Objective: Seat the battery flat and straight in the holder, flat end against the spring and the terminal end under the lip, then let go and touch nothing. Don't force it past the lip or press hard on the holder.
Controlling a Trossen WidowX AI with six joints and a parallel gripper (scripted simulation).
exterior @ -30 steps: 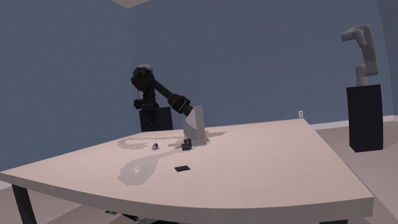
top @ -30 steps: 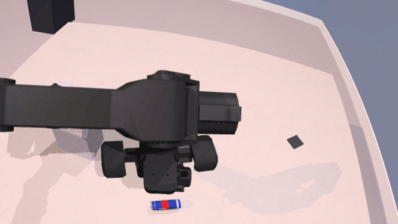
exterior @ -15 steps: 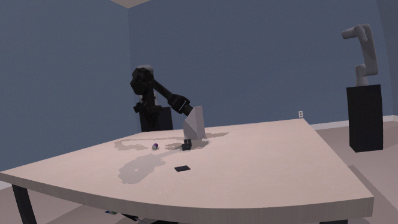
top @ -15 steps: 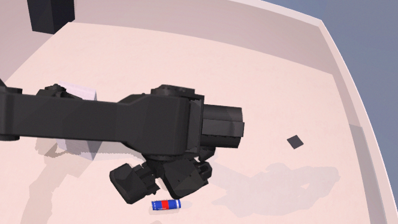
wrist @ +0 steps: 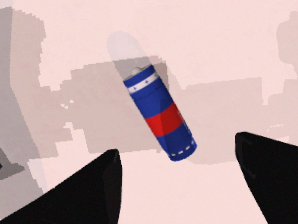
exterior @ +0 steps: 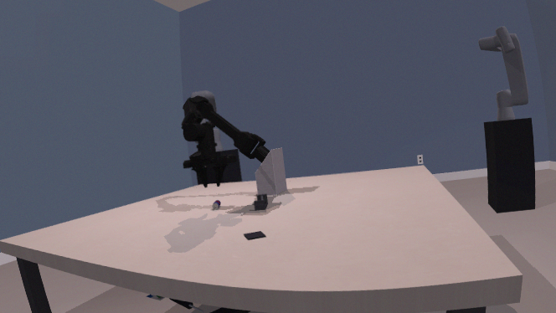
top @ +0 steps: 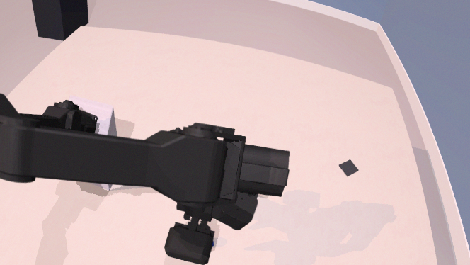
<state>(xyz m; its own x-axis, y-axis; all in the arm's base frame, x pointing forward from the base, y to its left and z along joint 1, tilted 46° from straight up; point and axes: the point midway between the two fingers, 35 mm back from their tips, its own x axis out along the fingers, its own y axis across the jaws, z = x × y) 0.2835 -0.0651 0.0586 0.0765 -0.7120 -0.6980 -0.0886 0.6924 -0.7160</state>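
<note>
Now: gripper tip 6 cm above the battery. From my gripper tip the other things lie so: black square (29 cm ahead, 31 cm to the left, 7 cm below).
</note>
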